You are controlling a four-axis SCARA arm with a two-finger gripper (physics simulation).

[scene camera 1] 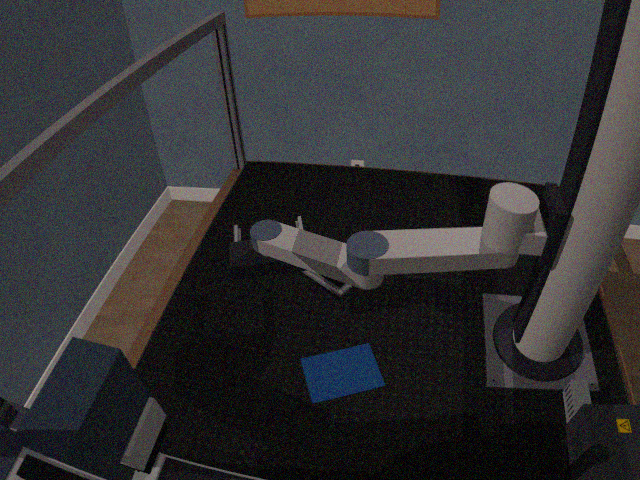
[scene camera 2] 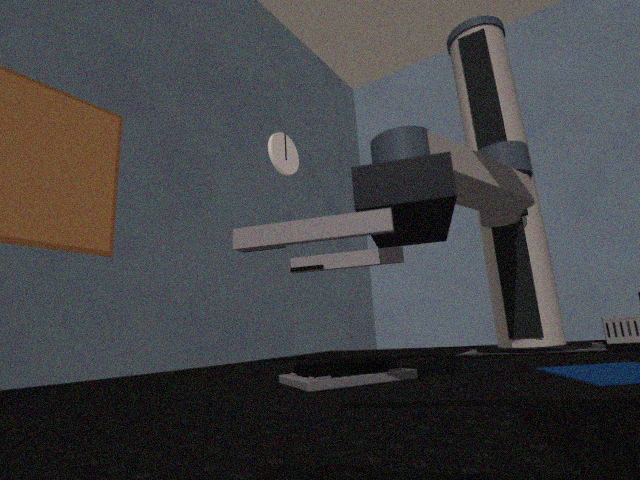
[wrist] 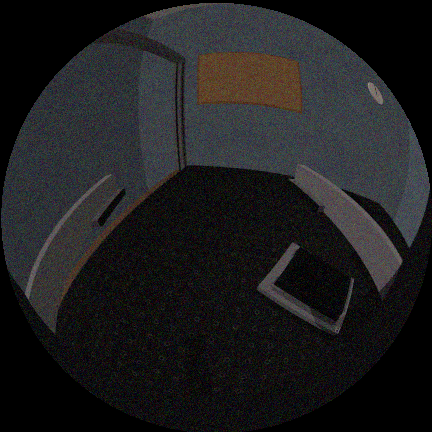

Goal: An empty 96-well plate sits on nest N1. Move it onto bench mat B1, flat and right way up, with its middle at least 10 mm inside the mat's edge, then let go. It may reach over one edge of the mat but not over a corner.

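Where they show: gripper, fingertip midpoint: (scene camera 2: 268, 255) (wrist: 205, 172); arm's base at its link origin: (scene camera 1: 537, 342).
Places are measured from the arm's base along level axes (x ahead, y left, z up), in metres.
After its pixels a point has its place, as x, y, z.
The 96-well plate (scene camera 2: 351, 365) @(0.598, -0.152, 0.037) (wrist: 315, 282) @(0.578, -0.176, 0.037) looks black and lies in the grey frame of nest N1 (scene camera 1: 324, 283) @(0.580, -0.121, 0.025) (scene camera 2: 341, 382) @(0.630, -0.150, 0.020) (wrist: 281, 266) @(0.630, -0.213, 0.025). In scene camera 1 the arm hides most of the nest, and the plate cannot be made out there. My gripper (scene camera 1: 267, 221) @(0.733, -0.173, 0.173) (scene camera 2: 262, 253) @(0.733, -0.173, 0.173) (wrist: 205, 172) @(0.733, -0.173, 0.173) is open, with its two long pale fingers wide apart and no object between them. It hangs well above the bench, beyond and to the side of the nest. Bench mat B1 (scene camera 1: 342, 373) @(0.488, 0.147, 0.015) (scene camera 2: 594, 373) @(0.510, 0.120, 0.015) is a flat blue rectangle; it does not show in the wrist view.
The arm's column (scene camera 1: 578, 206) @(0.061, 0.044, 0.463) (scene camera 2: 537, 268) @(0.059, 0.047, 0.194) stands at the right on a grey base plate (scene camera 1: 498, 369) @(0.117, 0.098, 0.012). A dark box with a yellow label (scene camera 1: 623, 425) @(-0.119, 0.299, 0.129) is near it. A dark blue device (scene camera 1: 72, 382) @(0.739, 0.527, 0.501) stands at the front left. A wooden ledge (scene camera 1: 170, 289) runs along the left.
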